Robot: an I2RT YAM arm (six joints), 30 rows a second.
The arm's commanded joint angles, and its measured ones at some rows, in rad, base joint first. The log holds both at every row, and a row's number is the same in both.
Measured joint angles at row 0:
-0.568 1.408 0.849 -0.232 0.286 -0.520
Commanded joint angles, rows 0 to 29:
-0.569 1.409 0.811 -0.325 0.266 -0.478
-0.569 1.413 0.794 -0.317 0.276 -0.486
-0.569 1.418 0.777 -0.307 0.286 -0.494
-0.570 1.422 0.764 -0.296 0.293 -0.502
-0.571 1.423 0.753 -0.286 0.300 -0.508
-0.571 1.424 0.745 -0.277 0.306 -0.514
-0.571 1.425 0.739 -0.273 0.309 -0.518
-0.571 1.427 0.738 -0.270 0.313 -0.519
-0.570 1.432 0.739 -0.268 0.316 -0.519
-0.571 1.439 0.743 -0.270 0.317 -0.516
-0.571 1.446 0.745 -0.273 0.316 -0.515
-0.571 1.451 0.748 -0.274 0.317 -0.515
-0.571 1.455 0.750 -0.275 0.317 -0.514
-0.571 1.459 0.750 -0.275 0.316 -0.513
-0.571 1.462 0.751 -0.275 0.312 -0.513
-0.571 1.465 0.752 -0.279 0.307 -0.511
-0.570 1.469 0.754 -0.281 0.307 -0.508
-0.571 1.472 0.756 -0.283 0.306 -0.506
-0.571 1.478 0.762 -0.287 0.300 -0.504
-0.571 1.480 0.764 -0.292 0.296 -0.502
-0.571 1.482 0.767 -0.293 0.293 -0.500
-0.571 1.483 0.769 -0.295 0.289 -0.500
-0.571 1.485 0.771 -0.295 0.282 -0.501
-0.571 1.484 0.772 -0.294 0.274 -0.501
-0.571 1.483 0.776 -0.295 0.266 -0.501
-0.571 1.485 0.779 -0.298 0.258 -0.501
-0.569 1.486 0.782 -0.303 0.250 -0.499
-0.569 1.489 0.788 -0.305 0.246 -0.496
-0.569 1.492 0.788 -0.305 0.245 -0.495
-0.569 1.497 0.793 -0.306 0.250 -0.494
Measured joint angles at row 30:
-0.570 1.489 0.781 -0.289 0.264 -0.516
